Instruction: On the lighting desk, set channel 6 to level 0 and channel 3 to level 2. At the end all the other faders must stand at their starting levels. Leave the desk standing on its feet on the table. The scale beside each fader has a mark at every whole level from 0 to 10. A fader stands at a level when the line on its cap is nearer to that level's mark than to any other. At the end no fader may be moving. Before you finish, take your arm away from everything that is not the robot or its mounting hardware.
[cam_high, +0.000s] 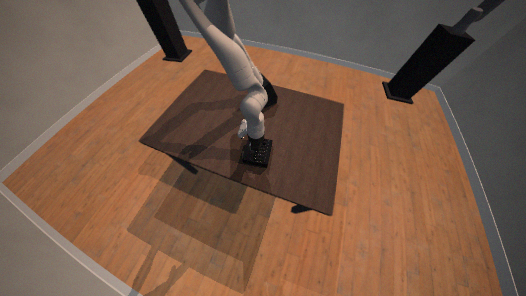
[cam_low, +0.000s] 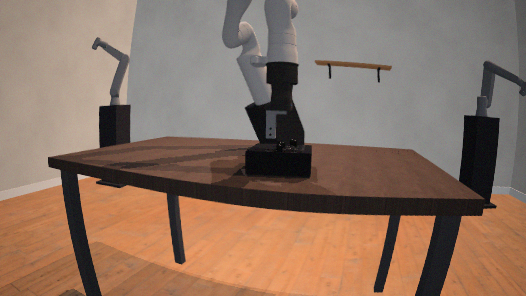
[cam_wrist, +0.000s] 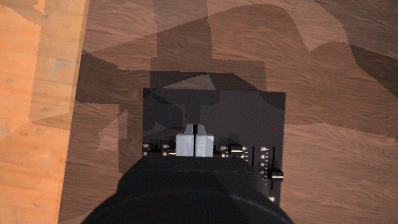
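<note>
The channel 3 fader cap is 30 mm below my hand and 20 mm to the left of it. The rest, counted from my hand: channel 5 fader cap (50 mm behind, 30 mm below, 20 mm to the left); channel 4 fader cap (30 mm to the left, 30 mm below, 20 mm behind); channel 2 fader cap (30 mm below, 20 mm to the left, 20 mm ahead).
</note>
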